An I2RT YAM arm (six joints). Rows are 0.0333 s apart.
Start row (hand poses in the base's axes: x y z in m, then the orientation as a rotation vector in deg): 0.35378 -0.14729 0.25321 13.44 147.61 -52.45
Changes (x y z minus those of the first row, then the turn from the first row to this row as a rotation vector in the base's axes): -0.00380 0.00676 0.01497 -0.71 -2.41 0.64; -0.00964 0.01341 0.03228 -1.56 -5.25 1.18; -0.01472 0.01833 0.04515 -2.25 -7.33 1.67; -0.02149 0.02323 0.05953 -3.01 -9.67 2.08; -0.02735 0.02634 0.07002 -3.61 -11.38 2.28; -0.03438 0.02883 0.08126 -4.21 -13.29 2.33; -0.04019 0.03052 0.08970 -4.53 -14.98 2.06; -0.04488 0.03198 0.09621 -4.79 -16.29 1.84; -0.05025 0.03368 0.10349 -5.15 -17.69 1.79
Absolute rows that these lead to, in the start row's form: 0.34998 -0.14053 0.26818 13.36 144.97 -52.28; 0.34414 -0.13388 0.28549 13.54 141.88 -52.16; 0.33906 -0.12896 0.29836 13.52 139.58 -52.10; 0.33229 -0.12406 0.31274 13.68 137.01 -52.05; 0.32643 -0.12095 0.32323 13.90 135.13 -52.09; 0.31940 -0.11846 0.33447 14.38 133.07 -52.09; 0.31359 -0.11677 0.34291 15.23 131.40 -51.95; 0.30890 -0.11531 0.34942 15.89 130.09 -51.85; 0.30353 -0.11361 0.35670 16.34 128.63 -51.77
